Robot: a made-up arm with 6 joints.
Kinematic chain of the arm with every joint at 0, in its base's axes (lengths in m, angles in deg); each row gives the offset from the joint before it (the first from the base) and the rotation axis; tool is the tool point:
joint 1: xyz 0 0 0.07 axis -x
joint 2: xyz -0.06 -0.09 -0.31 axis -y
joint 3: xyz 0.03 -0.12 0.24 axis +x
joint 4: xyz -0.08 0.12 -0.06 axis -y
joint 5: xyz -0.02 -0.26 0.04 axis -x
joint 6: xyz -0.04 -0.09 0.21 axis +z
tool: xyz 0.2 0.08 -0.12
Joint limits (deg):
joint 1: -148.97..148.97
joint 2: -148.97..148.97
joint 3: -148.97..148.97
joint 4: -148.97..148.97
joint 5: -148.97..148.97
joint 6: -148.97..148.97
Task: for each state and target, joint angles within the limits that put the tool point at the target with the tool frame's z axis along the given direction. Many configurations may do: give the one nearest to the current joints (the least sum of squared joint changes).
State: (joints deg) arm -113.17 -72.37 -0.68 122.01 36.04 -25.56
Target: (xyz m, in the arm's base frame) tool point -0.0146 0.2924 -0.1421 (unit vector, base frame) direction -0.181 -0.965 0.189
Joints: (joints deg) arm -143.96 -98.90 12.62 138.51 54.78 -63.29
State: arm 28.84 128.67 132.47 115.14 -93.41 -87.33
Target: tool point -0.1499 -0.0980 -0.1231 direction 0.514 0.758 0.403
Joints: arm 2.27 141.61 130.97 133.70 -79.31 -102.29
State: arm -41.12 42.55 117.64 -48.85 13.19 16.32
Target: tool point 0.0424 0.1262 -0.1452 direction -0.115 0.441 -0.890
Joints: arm -61.56 -8.36 148.97 -0.25 3.91 2.25
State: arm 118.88 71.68 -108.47 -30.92 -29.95 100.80
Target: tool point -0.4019 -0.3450 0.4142 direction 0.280 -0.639 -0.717
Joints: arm 125.40 73.21 -126.20 1.22 -18.83 111.98
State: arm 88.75 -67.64 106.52 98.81 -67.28 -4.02
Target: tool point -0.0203 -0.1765 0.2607 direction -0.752 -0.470 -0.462
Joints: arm 112.31 -96.79 135.75 104.59 -110.99 -1.85
